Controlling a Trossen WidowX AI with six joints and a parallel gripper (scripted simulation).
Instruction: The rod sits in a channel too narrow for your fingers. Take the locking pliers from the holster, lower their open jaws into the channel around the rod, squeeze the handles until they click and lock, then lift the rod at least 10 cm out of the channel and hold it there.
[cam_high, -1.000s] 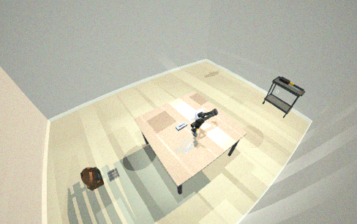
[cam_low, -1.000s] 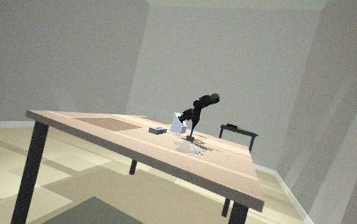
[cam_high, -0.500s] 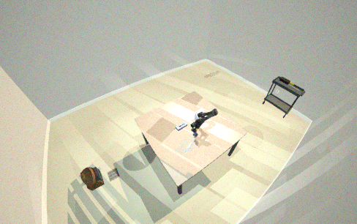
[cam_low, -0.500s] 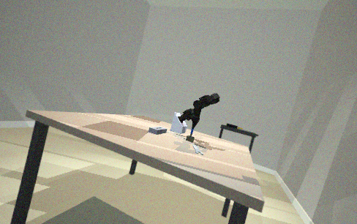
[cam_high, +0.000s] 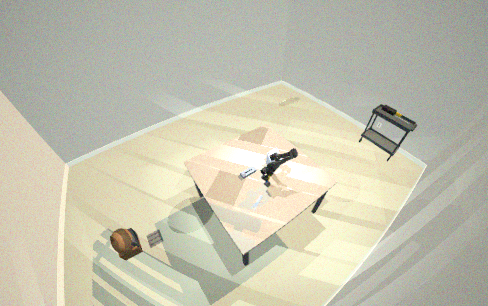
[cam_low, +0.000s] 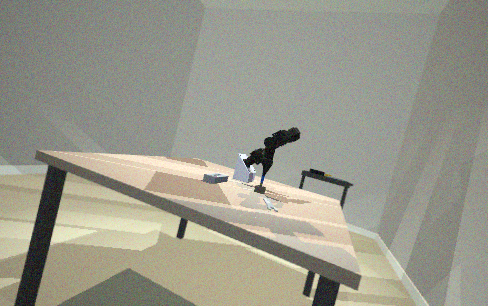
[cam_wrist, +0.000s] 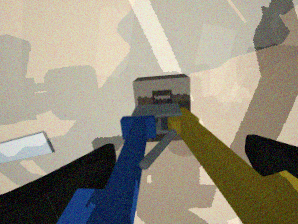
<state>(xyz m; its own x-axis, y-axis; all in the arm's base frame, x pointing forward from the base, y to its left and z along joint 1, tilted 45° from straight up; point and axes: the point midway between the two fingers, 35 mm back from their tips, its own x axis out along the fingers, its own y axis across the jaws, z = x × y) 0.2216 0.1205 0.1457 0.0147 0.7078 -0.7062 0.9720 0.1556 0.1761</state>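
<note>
Now: gripper tip 20 mm past the yellow handle. Also, from my gripper tip: holster (10 mm ahead, 90 mm below); then grey link bar (10 mm ahead); then channel block (80 mm ahead, 250 mm to the right, 80 mm below).
</note>
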